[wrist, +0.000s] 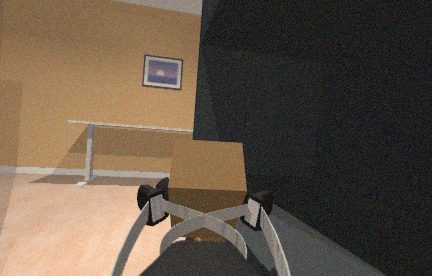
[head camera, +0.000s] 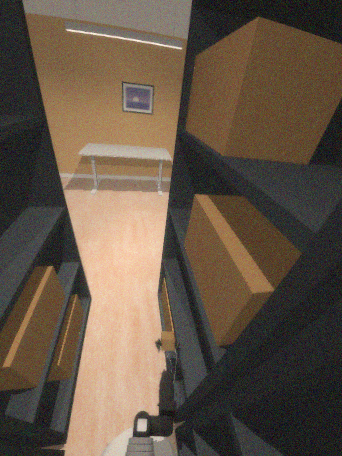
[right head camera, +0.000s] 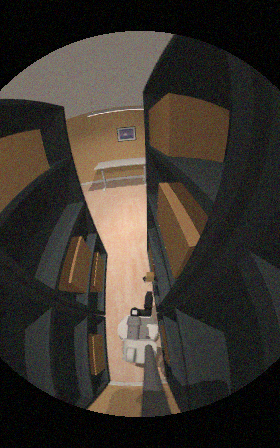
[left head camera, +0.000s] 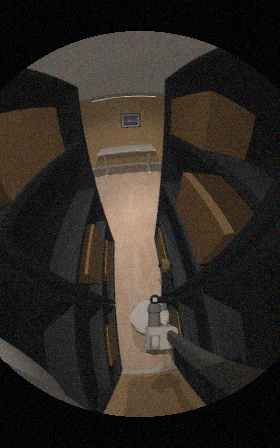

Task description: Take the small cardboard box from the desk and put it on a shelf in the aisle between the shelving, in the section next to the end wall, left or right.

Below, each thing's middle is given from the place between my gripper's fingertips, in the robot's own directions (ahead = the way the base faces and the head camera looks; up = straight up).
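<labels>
The small cardboard box (wrist: 206, 176) is here, and my hand is 1 cm past it.
</labels>
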